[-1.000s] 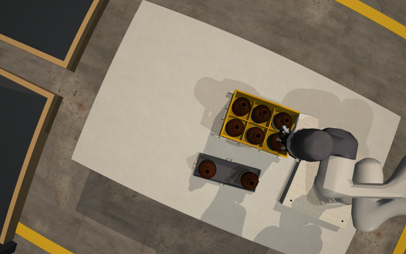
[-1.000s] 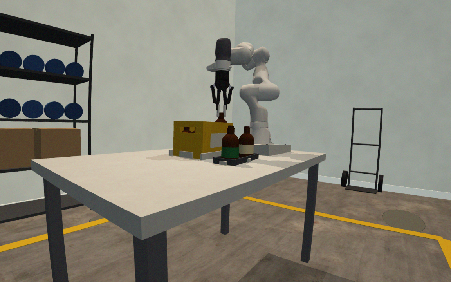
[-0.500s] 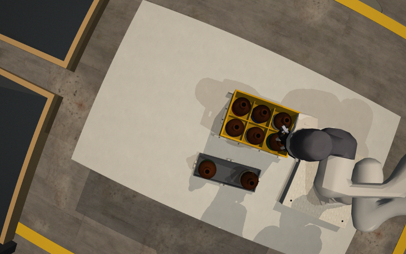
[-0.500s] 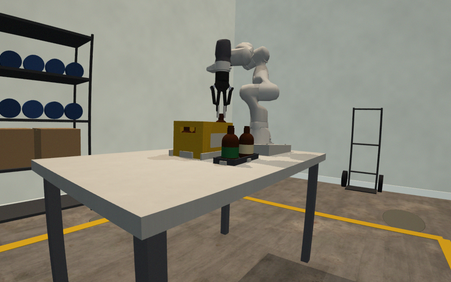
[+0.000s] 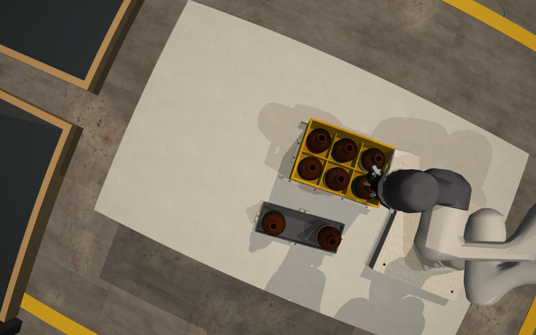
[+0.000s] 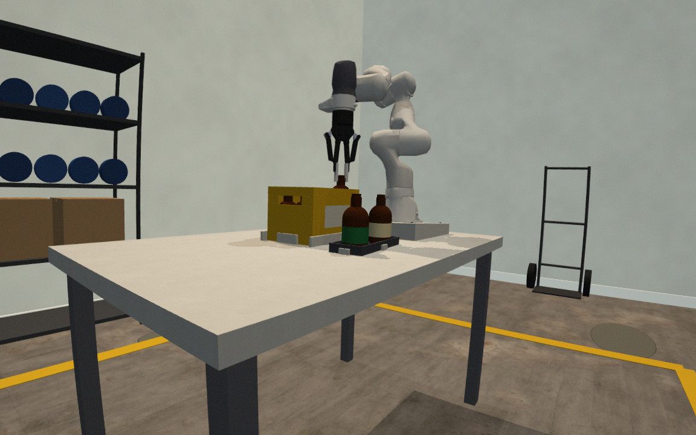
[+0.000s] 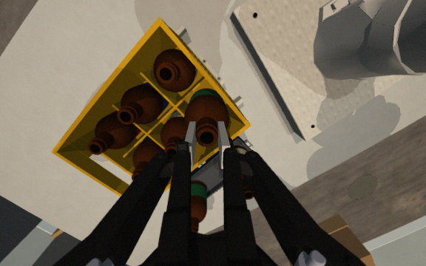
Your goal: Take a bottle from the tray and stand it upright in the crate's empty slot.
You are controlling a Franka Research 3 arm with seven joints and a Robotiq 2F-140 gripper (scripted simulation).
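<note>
My gripper is now 15 cm above the yellow crate, 8 cm short of it and 5 cm to the left of it. Also, from my hand: dark tray: 22 cm below, 18 cm to the left, 15 cm ahead.
</note>
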